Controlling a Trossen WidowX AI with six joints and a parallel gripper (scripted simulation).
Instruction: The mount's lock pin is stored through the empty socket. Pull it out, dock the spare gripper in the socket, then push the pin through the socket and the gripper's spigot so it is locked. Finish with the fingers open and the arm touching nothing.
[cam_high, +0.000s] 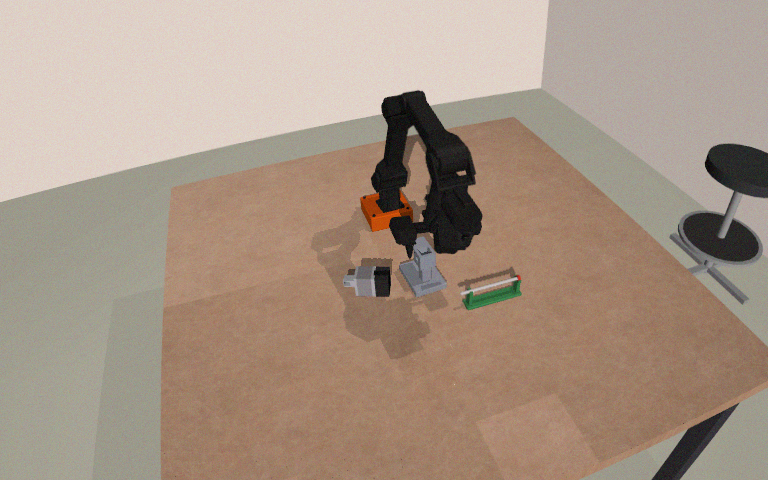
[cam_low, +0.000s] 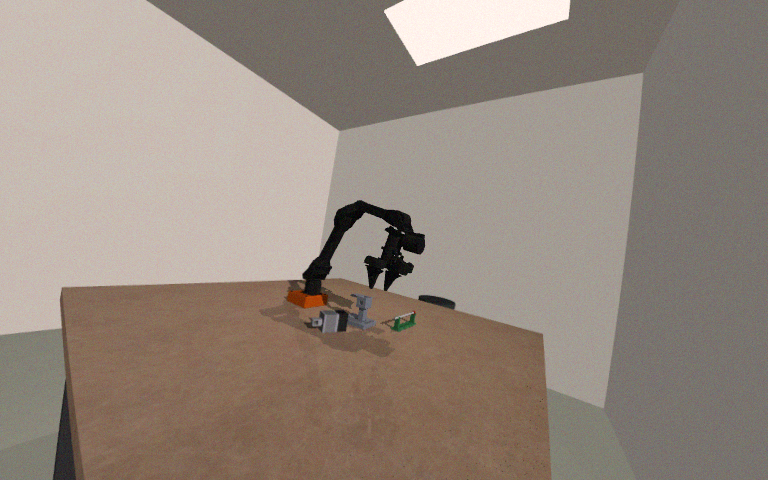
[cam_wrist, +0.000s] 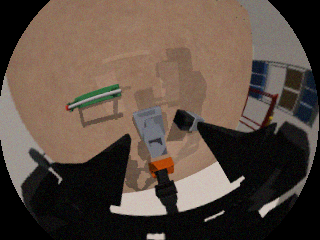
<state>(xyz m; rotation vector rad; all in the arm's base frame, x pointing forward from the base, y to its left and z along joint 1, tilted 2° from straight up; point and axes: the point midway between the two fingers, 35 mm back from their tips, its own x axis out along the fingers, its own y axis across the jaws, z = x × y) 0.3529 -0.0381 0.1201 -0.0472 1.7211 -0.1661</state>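
My gripper tip is 12 cm to the left of the spare gripper, 11 cm above it and 9 cm past it. Round my gripper tip: grey mount (9 cm below, 7 cm behind, 2 cm to the left); green cradle (14 cm to the left, 12 cm below, 6 cm ahead).
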